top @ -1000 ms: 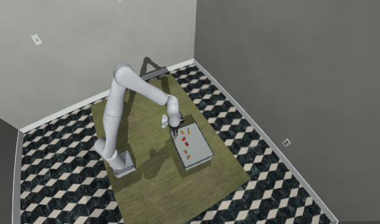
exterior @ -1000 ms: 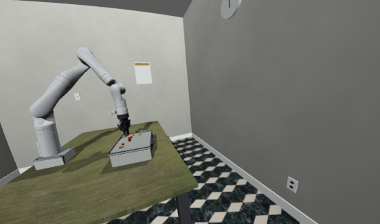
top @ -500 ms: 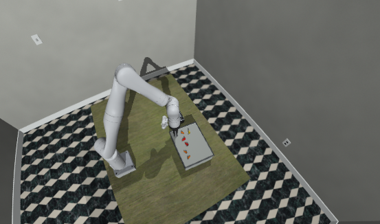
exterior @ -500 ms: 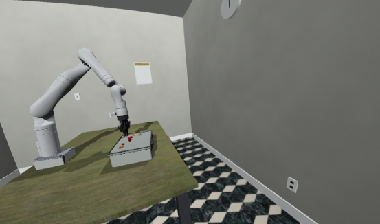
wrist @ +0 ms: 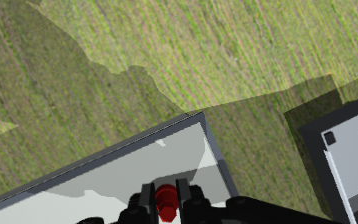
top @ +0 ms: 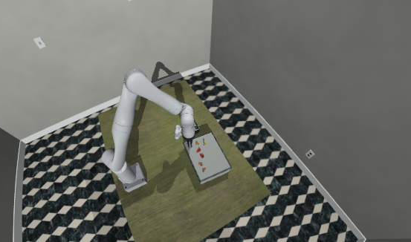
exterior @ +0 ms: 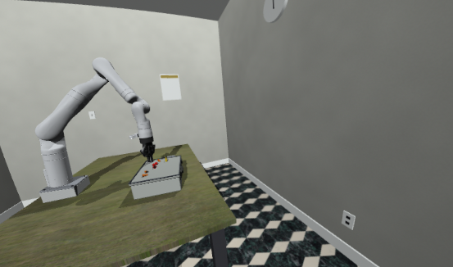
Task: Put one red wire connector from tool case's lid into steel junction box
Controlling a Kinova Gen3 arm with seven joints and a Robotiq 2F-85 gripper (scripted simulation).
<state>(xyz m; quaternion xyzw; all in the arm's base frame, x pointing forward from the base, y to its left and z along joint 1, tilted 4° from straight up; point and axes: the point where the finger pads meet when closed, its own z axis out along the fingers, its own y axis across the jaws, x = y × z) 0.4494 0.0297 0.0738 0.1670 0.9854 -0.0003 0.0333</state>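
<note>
Right now my hand is 90 mm short of the yellow connector, 30 mm to the left of it and 10 mm above it. The rest, counted from my hand: tool case: 110 mm to the right, 70 mm ahead, 40 mm below.
</note>
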